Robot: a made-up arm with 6 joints. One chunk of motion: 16 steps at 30 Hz.
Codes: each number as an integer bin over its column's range. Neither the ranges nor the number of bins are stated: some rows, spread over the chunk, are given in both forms.
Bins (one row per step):
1: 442 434 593 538 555 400
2: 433 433 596 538 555 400
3: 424 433 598 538 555 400
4: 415 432 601 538 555 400
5: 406 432 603 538 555 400
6: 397 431 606 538 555 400
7: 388 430 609 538 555 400
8: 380 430 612 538 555 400
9: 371 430 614 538 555 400
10: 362 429 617 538 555 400
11: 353 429 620 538 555 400
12: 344 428 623 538 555 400
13: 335 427 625 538 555 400
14: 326 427 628 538 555 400
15: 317 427 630 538 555 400
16: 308 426 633 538 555 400
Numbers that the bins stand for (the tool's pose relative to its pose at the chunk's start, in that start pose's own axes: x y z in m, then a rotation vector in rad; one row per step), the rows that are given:
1: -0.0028 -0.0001 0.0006 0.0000 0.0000 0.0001
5: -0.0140 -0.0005 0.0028 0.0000 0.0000 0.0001
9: -0.0249 -0.0010 0.0052 0.0000 0.0000 0.0001
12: -0.0333 -0.0015 0.0072 0.0000 0.0000 0.0001
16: -0.0444 -0.0019 0.0094 0.0000 0.0000 0.0001
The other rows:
2: -0.0056 -0.0003 0.0013 0.0000 0.0000 0.0001
3: -0.0084 -0.0003 0.0017 0.0000 0.0000 0.0001
4: -0.0112 -0.0005 0.0024 0.0000 0.0000 0.0001
6: -0.0168 -0.0008 0.0035 0.0000 0.0000 0.0001
7: -0.0196 -0.0010 0.0041 0.0000 0.0000 0.0001
8: -0.0221 -0.0010 0.0048 0.0000 0.0000 0.0001
10: -0.0277 -0.0012 0.0059 0.0000 0.0000 0.0001
11: -0.0305 -0.0012 0.0065 0.0000 0.0000 0.0001
13: -0.0360 -0.0017 0.0076 0.0000 0.0000 0.0001
14: -0.0388 -0.0017 0.0083 0.0000 0.0000 0.0001
15: -0.0416 -0.0017 0.0087 0.0000 0.0000 0.0001

